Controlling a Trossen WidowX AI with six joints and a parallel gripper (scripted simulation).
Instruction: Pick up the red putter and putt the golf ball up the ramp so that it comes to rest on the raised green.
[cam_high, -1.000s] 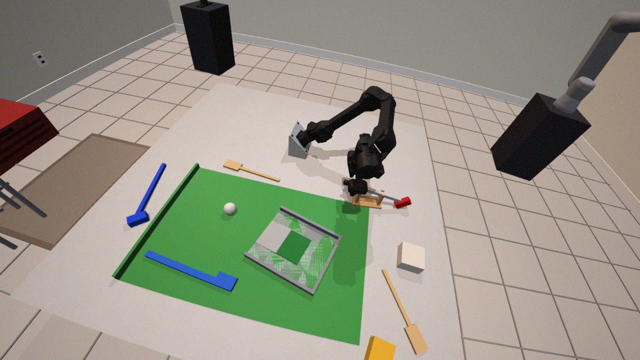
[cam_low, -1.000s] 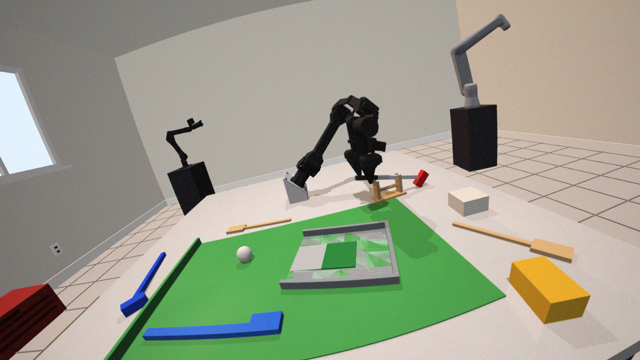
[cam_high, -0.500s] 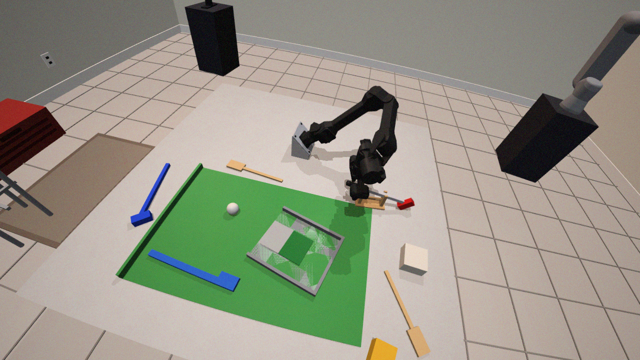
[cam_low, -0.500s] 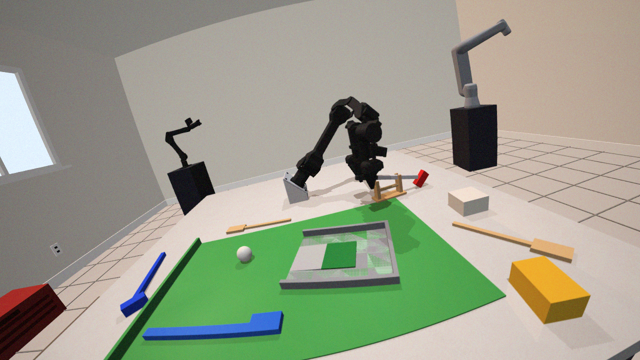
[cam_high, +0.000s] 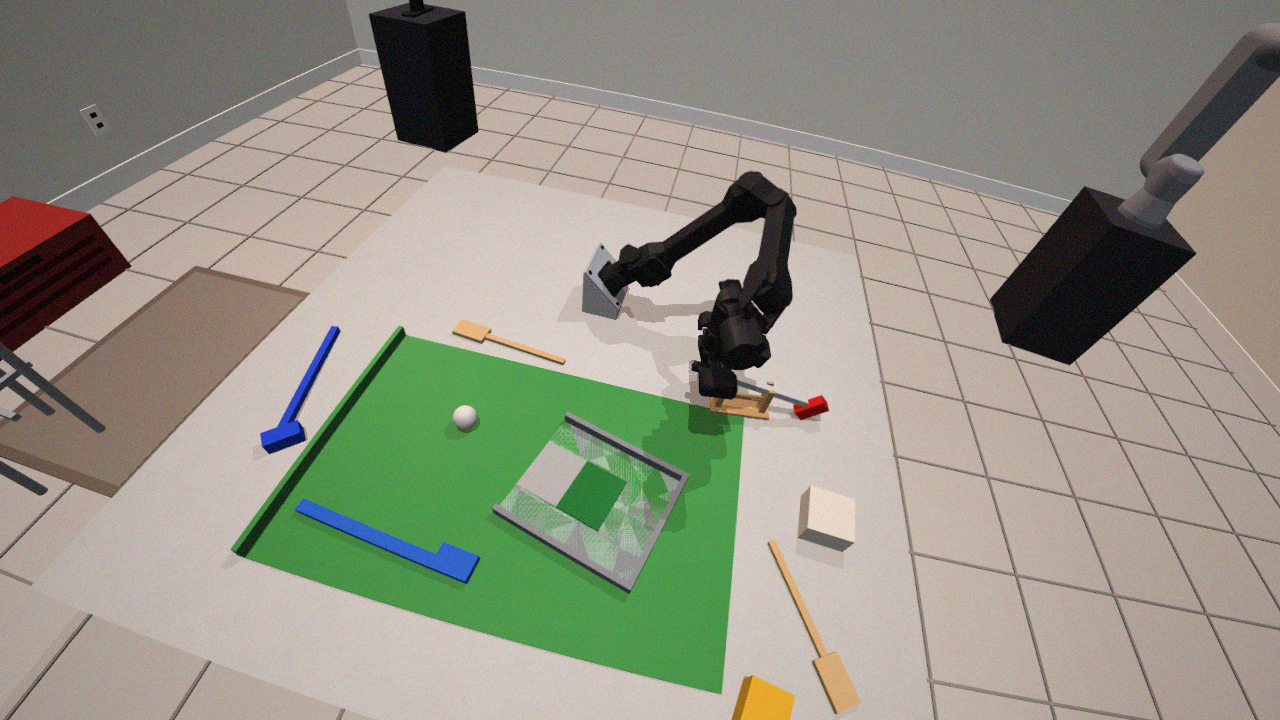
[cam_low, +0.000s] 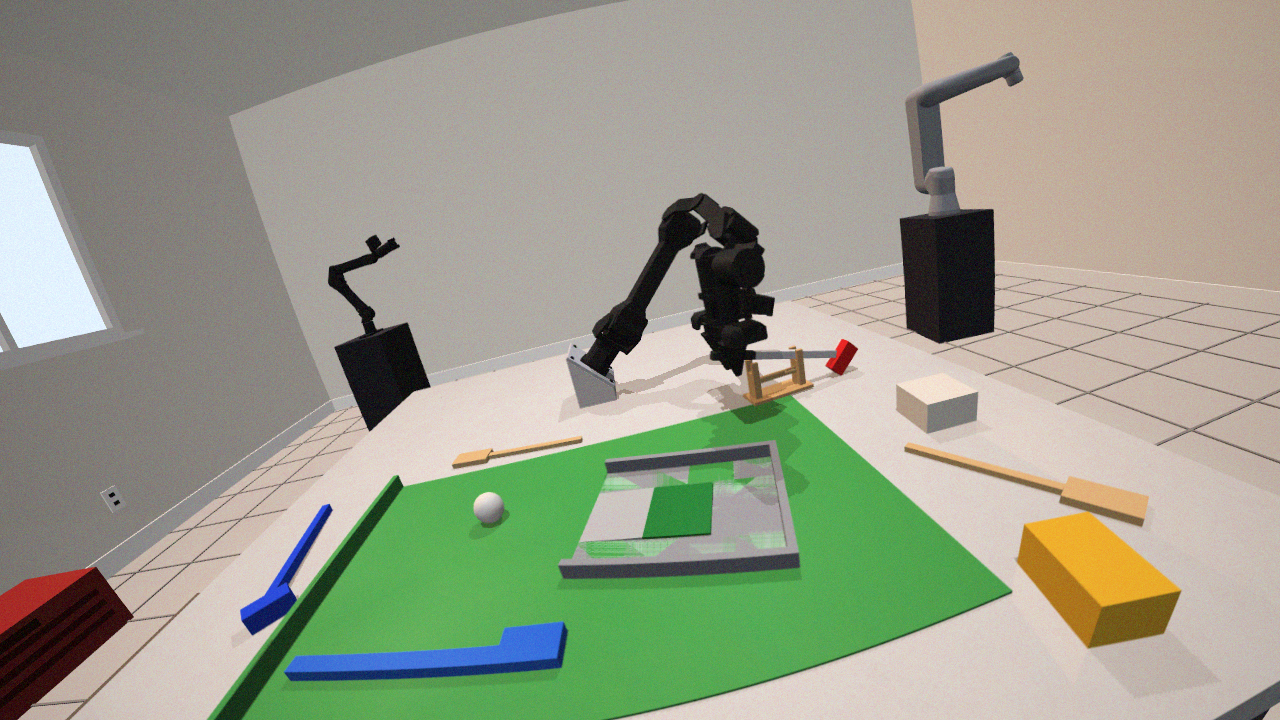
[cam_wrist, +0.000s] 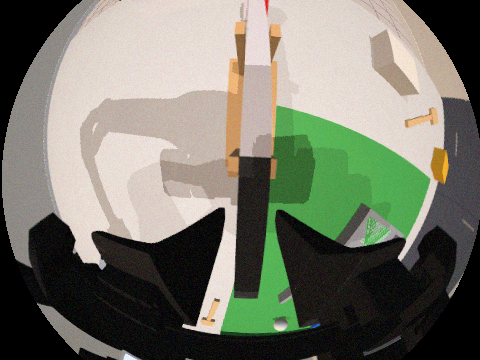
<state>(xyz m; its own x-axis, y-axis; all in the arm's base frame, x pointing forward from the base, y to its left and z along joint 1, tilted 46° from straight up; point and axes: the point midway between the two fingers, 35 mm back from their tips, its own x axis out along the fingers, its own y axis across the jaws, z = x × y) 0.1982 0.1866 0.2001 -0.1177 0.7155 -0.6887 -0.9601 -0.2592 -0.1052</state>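
My gripper tip is 20 mm past the wooden stand, 80 mm to the right of it and 30 mm above it. Also, from my gripper tip: yellow block: 490 mm ahead, 210 mm to the left, 40 mm below; then white golf ball: 230 mm ahead, 380 mm to the right, 40 mm below; then cream block: 170 mm ahead, 270 mm to the left, 40 mm below.
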